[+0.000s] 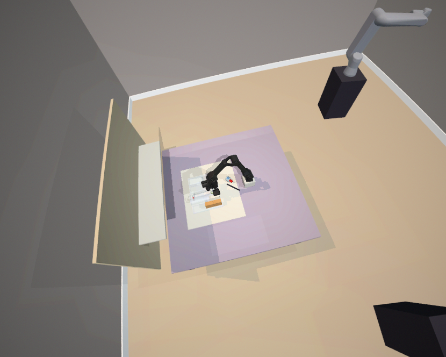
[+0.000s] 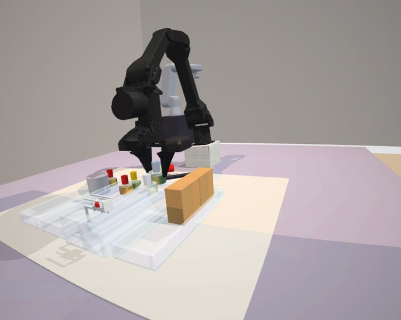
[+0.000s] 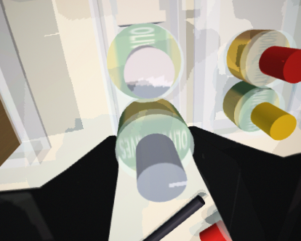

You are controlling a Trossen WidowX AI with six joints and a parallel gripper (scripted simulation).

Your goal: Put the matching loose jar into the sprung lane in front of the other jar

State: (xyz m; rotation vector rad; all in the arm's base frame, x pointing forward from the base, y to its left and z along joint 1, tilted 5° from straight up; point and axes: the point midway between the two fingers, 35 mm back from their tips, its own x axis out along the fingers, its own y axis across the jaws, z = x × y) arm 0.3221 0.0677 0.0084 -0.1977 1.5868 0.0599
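The black rod is 160 mm behind my gripper tip, 30 mm to the right of it and 40 mm below it. Round my gripper tip: clear lane: 140 mm ahead, 50 mm to the left, 30 mm below; grey cylinder: 80 mm ahead, 160 mm to the right, 20 mm below.
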